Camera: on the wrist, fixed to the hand. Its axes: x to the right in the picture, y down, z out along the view.
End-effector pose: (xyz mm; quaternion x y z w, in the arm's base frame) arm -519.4 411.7 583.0 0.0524 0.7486 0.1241 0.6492
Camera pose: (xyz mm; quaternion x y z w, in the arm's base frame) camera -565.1 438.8 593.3 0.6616 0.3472 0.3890 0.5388
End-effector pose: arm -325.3 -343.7 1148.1 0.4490 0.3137 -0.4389 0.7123
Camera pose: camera -296.6 -298.6 1139.8 0.5228 -0.3183 0.0124 0.7907
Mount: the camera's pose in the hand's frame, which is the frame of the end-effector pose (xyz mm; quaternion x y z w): 3.5 32.5 -43.1 0.1532 -0.2397 0.6628 0.6927
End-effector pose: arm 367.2 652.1 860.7 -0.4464 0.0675 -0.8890 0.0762
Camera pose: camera 332.9 621.8 831.8 -0.4659 0.1882 -0.4686 0.7266
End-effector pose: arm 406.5 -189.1 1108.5 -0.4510 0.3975 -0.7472 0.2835
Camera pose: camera 368.3 -194.3 1070.5 -0.1846 0.3918 -0.2825 0.8559
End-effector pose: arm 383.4 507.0 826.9 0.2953 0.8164 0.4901 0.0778
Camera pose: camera 375.8 487.7 876.8 -0.8750 -0.4262 -0.1952 0.1205
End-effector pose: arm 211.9 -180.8 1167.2 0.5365 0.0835 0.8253 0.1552
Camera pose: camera 165.9 -208.8 1162.4 -0.6486 0.2085 -0.5331 0.5017
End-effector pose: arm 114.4 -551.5 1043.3 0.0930 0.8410 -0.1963 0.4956
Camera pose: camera 89.7 -504.0 1051.1 0.6507 0.3720 0.0414 0.6607
